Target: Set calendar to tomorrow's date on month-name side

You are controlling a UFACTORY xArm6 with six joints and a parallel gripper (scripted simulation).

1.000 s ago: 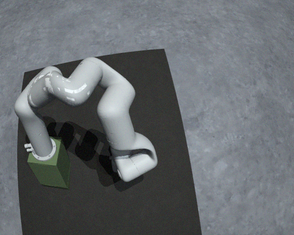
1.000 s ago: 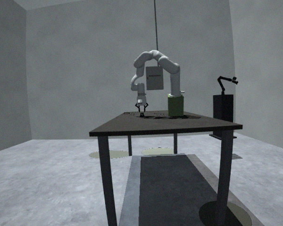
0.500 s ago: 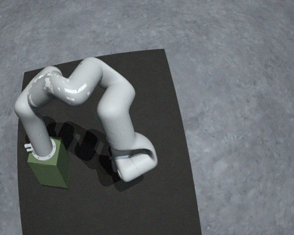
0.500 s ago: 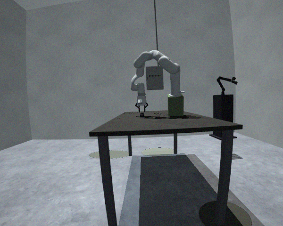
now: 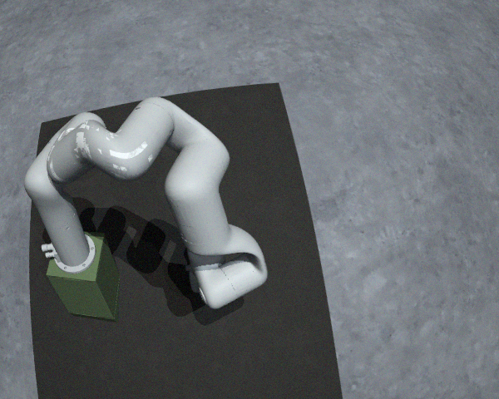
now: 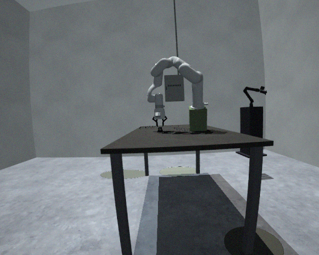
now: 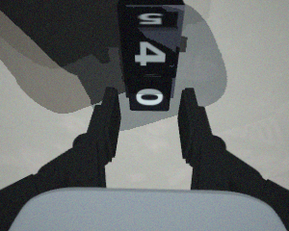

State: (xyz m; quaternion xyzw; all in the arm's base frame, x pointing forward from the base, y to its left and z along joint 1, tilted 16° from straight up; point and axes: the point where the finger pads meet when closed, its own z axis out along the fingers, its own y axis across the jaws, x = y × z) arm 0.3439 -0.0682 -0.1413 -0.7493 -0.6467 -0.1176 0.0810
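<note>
My hand is 2 cm to the right of the dark tray and 6 cm above it.
</note>
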